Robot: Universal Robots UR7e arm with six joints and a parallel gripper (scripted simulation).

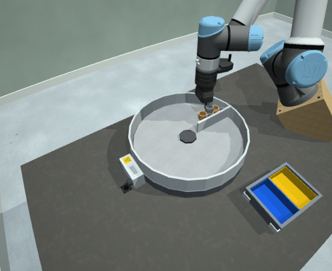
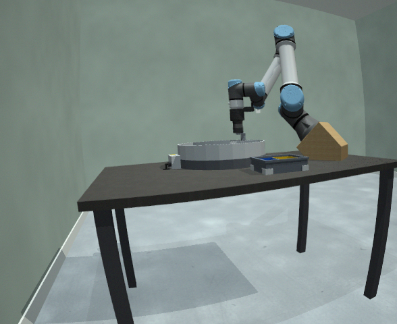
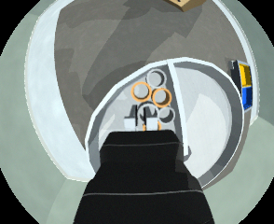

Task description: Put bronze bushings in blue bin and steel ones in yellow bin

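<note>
The bin lies 400 mm to the left of my hand, 90 mm ahead of it and 70 mm below it. The rest, counted from my hand: turntable 150 mm ahead, 40 mm to the left, 40 mm below.
</note>
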